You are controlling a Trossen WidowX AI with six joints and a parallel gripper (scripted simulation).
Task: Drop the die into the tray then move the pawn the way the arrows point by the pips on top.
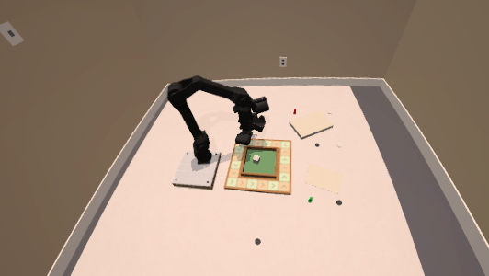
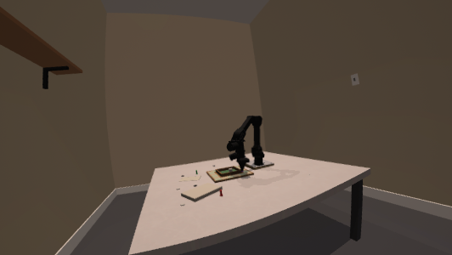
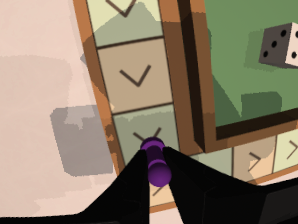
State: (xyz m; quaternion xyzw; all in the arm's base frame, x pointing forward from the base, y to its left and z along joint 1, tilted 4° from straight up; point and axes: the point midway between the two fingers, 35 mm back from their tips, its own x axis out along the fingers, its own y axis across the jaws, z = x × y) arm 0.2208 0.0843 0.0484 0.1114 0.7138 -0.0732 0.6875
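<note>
The white die lies 11 cm to the right of my gripper tip, 3 cm ahead of it and 1 cm below it. From my gripper tip the other things lie so: purple pawn (1 cm above); then green tray (12 cm to the right, 5 cm ahead, 3 cm below); then red pawn (27 cm ahead, 21 cm to the left, 2 cm below).
</note>
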